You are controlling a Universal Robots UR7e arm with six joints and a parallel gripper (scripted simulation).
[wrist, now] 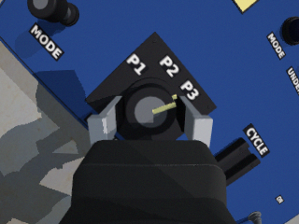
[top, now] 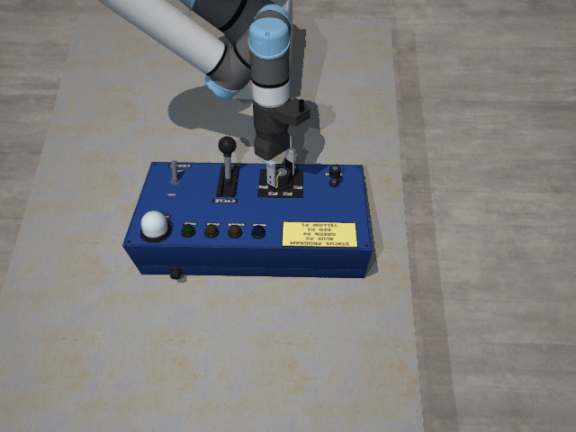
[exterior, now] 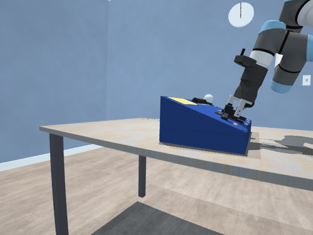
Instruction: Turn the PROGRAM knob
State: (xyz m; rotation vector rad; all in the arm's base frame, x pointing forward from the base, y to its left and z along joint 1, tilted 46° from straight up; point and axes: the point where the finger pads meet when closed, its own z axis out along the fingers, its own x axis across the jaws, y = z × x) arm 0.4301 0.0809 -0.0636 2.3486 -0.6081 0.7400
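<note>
My gripper is now 2 cm short of the black program knob and 1 cm above it. Round my hand: ball-topped lever: 12 cm to the right, 1 cm behind; blue console: 6 cm to the right, 4 cm ahead, 3 cm below; mode knob: 12 cm to the left, 1 cm below, 1 cm behind.
</note>
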